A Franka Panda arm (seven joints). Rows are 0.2 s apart.
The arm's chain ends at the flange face. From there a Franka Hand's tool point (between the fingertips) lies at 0.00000 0.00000 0.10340 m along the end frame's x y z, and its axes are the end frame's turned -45 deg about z.
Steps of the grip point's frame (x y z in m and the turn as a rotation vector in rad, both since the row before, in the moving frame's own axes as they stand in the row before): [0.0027, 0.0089, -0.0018, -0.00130, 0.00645, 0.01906]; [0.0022, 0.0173, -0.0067, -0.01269, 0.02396, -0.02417]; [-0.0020, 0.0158, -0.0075, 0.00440, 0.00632, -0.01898]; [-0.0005, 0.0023, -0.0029, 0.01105, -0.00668, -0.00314]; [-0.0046, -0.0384, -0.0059, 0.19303, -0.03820, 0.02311]
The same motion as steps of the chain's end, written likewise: [0.0076, 0.0048, -0.0018, 0.00364, 0.00548, 0.01906]; [0.0111, 0.0115, -0.0067, 0.00797, 0.02592, -0.02417]; [0.0096, 0.0134, -0.0075, 0.00758, 0.00136, -0.01898]; [0.0026, 0.0023, -0.0029, 0.00309, -0.01254, -0.00314]; [-0.0137, -0.0125, -0.0039, 0.10948, -0.16350, 0.02311]
